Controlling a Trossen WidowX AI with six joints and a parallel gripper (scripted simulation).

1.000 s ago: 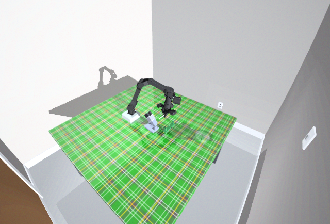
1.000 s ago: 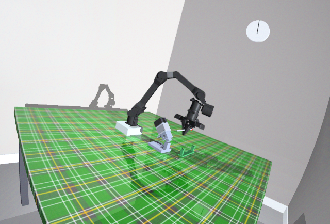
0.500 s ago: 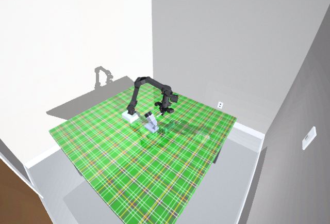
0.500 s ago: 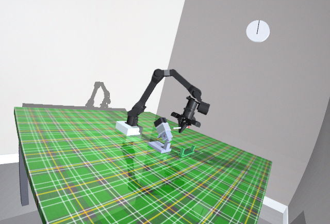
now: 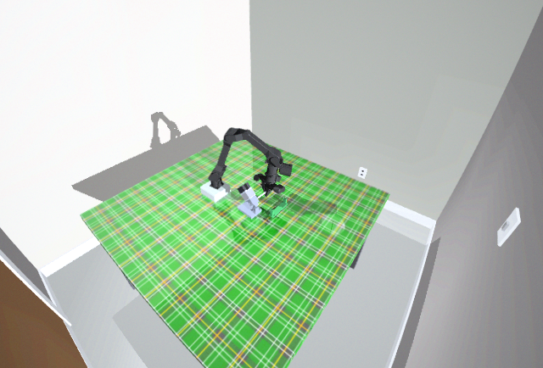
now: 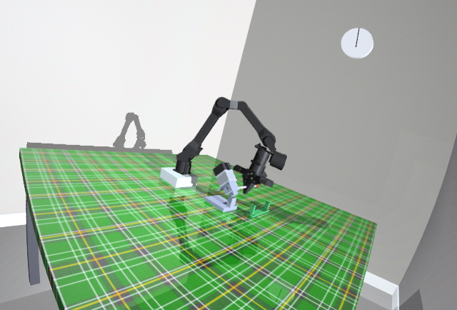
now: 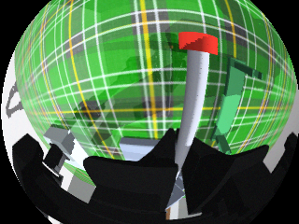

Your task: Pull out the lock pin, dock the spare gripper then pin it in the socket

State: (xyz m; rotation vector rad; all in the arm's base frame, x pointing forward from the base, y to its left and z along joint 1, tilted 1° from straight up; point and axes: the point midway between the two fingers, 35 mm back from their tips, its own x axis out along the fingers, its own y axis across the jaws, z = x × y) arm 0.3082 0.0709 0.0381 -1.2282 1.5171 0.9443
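Right now the light grey mount is 10 cm to the right of my gripper tip, 3 cm behind it and 1 cm above it. Also, from my gripper tip: spare gripper 10 cm to the right, 7 cm above, 5 cm behind; green u-shaped cradle 9 cm ahead, 3 cm below, 1 cm to the right.
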